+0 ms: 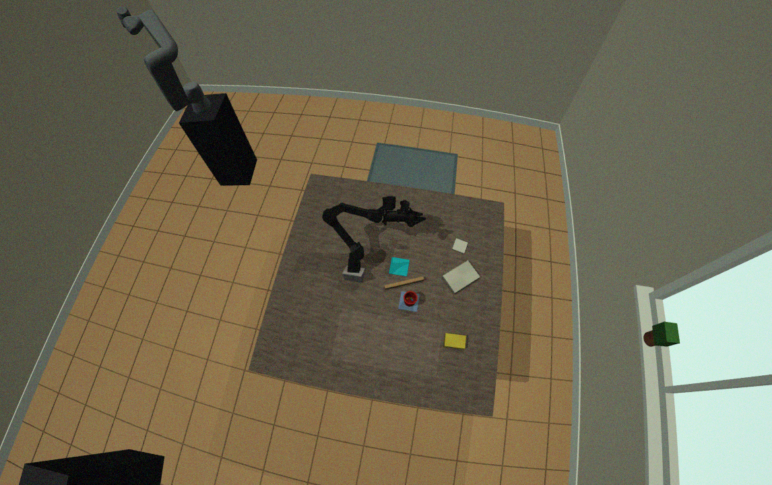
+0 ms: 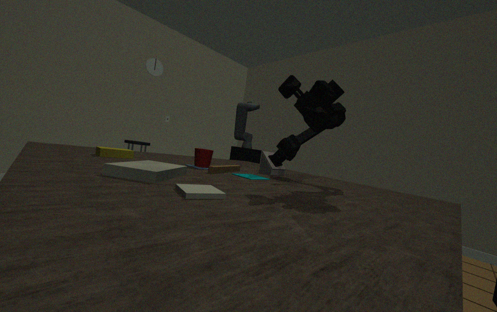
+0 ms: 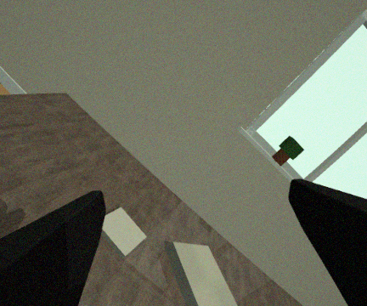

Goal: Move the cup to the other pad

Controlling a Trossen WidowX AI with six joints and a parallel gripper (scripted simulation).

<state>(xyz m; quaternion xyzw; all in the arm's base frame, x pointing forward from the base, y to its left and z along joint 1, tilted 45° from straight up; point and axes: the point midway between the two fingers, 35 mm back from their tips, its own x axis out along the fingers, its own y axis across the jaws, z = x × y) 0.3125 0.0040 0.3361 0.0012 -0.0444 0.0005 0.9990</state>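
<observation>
The red cup is 60 mm behind my gripper tip, 390 mm to the right of it and 220 mm below it. The rest, counted from my gripper tip: wooden stick: 100 mm behind, 290 mm to the right, 250 mm below; grey-blue pad: 70 mm behind, 390 mm to the right, 260 mm below.
</observation>
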